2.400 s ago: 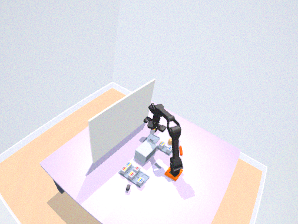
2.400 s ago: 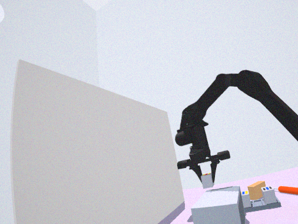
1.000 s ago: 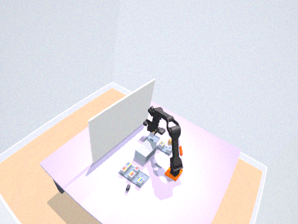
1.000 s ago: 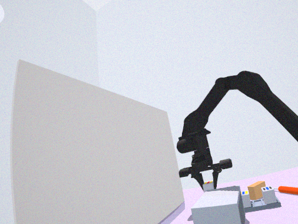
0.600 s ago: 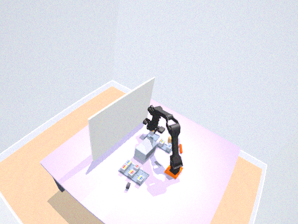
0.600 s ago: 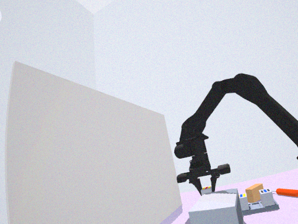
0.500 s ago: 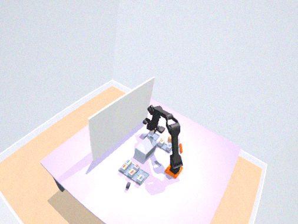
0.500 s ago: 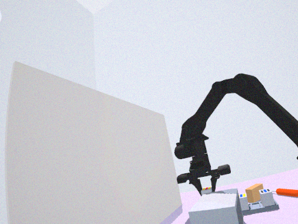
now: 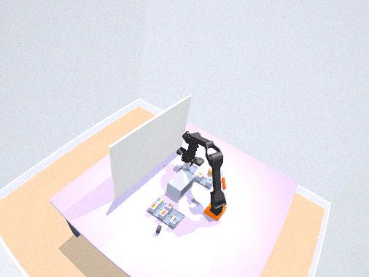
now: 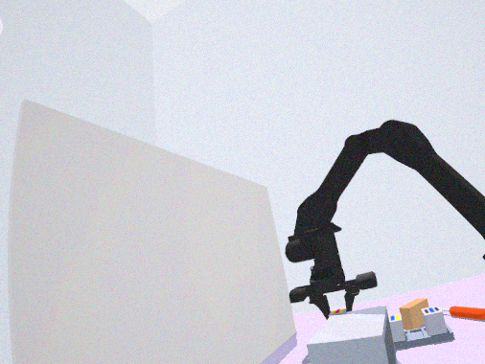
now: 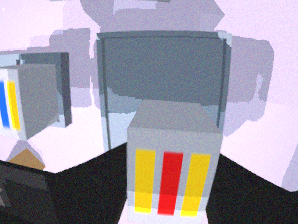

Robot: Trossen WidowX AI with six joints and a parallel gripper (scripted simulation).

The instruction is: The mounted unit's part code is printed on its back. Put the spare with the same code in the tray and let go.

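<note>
Right now the holder is 150 mm behind my gripper tip, 40 mm below it and 10 mm to the right of it. Round my gripper tip: grey spare block (20 mm above); then grey mounted unit (170 mm to the left, 90 mm behind); then tan block (140 mm behind, 110 mm to the right, 20 mm below).
</note>
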